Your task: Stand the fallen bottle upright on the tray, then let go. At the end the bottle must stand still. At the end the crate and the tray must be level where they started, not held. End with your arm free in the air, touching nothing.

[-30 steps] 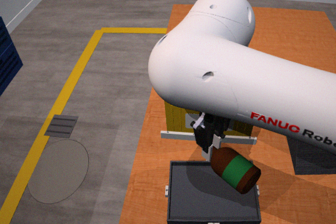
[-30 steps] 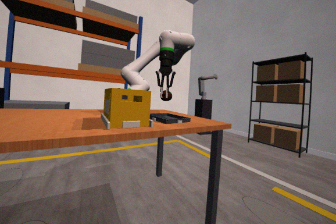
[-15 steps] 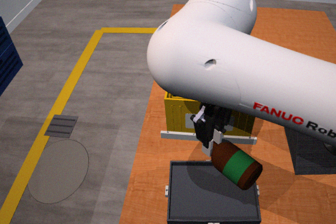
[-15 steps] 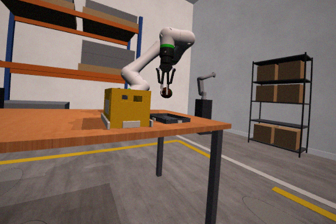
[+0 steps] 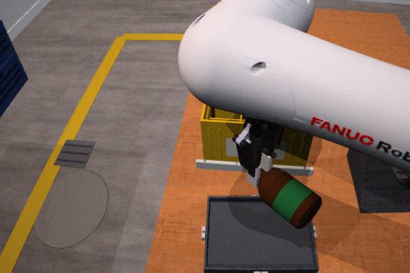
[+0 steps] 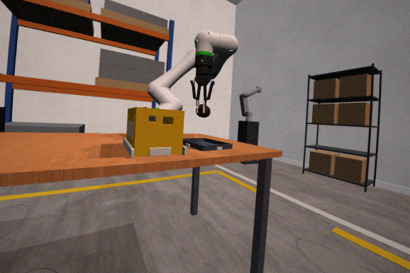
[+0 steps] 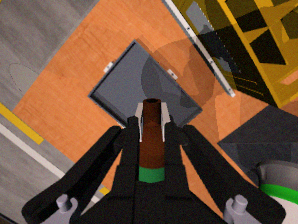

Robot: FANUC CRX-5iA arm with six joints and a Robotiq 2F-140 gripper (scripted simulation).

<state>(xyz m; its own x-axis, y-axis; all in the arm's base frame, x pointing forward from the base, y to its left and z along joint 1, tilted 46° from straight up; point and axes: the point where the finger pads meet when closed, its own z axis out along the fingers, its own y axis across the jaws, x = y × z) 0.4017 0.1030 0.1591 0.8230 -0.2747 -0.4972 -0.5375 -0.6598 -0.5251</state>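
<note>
My gripper is now 50 mm past the bottle, 30 mm to the right of it and 20 mm above it. The rest, counted from my hand: yellow crate (30 mm ahead, 250 mm to the right, 130 mm below); tray (20 mm behind, 40 mm to the left, 200 mm below).
</note>
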